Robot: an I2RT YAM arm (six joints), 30 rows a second.
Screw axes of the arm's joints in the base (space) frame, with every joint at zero. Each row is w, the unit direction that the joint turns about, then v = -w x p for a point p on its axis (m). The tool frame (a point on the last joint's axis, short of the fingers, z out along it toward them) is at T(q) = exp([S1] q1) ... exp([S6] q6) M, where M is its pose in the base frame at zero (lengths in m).
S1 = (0, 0, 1, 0, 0, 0)
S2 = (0, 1, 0, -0.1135, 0, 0.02)
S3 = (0, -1, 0, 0.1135, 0, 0.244)
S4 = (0, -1, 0, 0.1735, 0, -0.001)
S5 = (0, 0, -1, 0, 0.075, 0)
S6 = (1, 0, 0, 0, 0.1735, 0)
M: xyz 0.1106 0 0.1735 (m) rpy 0 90 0 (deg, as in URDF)
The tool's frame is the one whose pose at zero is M.
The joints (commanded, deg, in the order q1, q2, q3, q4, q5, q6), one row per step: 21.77, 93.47, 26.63, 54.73, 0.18, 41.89; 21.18, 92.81, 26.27, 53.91, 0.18, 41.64; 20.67, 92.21, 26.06, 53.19, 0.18, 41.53; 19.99, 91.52, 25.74, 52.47, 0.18, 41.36; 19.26, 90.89, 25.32, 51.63, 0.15, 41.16; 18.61, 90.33, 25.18, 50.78, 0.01, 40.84; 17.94, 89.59, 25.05, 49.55, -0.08, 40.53; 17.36, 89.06, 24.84, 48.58, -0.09, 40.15; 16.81, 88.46, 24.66, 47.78, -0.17, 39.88; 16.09, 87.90, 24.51, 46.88, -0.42, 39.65; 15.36, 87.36, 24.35, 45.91, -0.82, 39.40; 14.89, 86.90, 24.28, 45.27, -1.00, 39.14; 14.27, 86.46, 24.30, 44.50, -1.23, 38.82; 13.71, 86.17, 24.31, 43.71, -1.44, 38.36
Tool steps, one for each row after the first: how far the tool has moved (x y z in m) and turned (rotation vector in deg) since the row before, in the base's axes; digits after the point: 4 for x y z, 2 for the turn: -0.0009, -0.0036, 0.0000, -0.42, 0.40, -0.54; -0.0005, -0.0030, 0.0005, -0.22, 0.27, -0.49; -0.0007, -0.0039, 0.0004, -0.28, 0.27, -0.64; -0.0011, -0.0043, -0.0005, -0.39, 0.53, -0.65; -0.0002, -0.0034, 0.0004, -0.40, 0.32, -0.44; -0.0005, -0.0036, 0.0005, -0.46, 0.50, -0.50; -0.0007, -0.0032, -0.0003, -0.54, 0.51, -0.47; -0.0007, -0.0030, 0.0004, -0.34, 0.29, -0.40; -0.0005, -0.0036, 0.0002, -0.28, 0.43, -0.42; -0.0006, -0.0036, -0.0001, -0.28, 0.53, -0.27; -0.0004, -0.0023, 0.0006, -0.25, 0.19, -0.22; 0.0001, -0.0029, 0.0007, -0.30, 0.23, -0.30; 0.0000, -0.0026, -0.0001, -0.48, 0.37, -0.22
